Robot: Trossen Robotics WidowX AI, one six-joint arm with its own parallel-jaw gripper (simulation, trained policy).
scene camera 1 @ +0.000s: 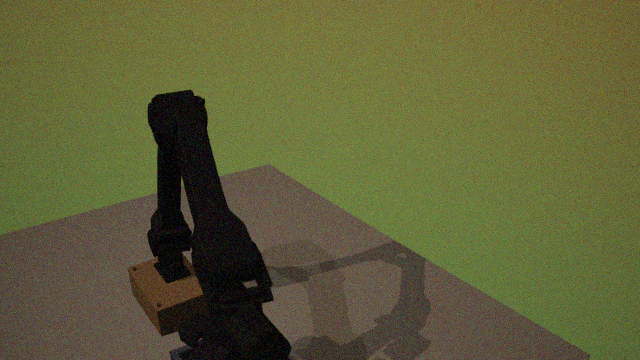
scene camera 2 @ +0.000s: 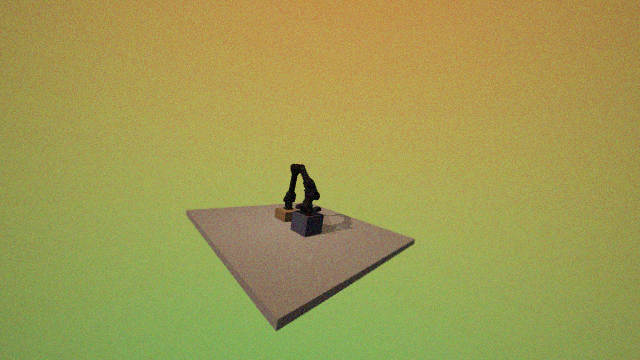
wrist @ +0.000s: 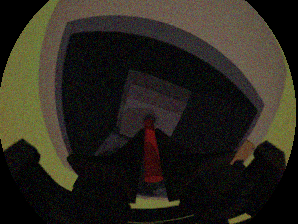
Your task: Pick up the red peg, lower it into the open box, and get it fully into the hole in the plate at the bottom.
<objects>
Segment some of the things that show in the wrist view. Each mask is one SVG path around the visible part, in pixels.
My gripper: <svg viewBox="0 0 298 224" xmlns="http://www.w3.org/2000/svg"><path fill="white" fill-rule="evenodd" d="M4 152L17 188L47 224L153 224L153 221L166 220L174 221L154 224L229 224L229 218L241 216L250 210L251 216L238 222L247 224L269 200L286 169L286 155L283 155L285 152L281 152L277 145L271 145L273 143L267 140L257 145L254 149L254 160L239 175L230 164L235 157L235 152L231 149L198 155L156 128L154 135L161 157L166 196L170 202L181 202L180 205L164 208L132 209L129 202L136 202L145 148L145 128L141 128L124 147L112 153L112 156L85 156L80 153L67 156L69 165L78 175L72 190L63 188L53 180L53 177L51 179L51 175L48 175L44 168L41 168L40 153L28 141L20 139L15 145L8 145L9 148Z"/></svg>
A dark box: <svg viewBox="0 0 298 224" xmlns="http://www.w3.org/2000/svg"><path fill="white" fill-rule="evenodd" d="M144 148L140 183L136 194L166 198L168 196L164 179L158 183L144 181ZM67 23L57 53L59 57L55 71L55 99L61 136L69 155L80 153L85 156L112 156L112 153L116 153L132 139L120 133L122 113L130 84L146 85L188 103L180 120L177 121L172 139L198 155L230 149L237 153L255 128L262 109L265 109L262 97L259 97L258 91L255 91L251 81L239 71L237 65L231 63L231 60L213 48L213 45L189 34L188 31L180 30L180 27L157 22L156 19L126 15L97 15L93 18L89 16Z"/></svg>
A red peg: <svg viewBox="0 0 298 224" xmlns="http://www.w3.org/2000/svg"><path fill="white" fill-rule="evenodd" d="M146 120L144 181L146 183L158 183L158 181L164 179L164 176L162 176L160 152L158 152L156 135L154 135L156 127L154 127L153 120Z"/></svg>
</objects>
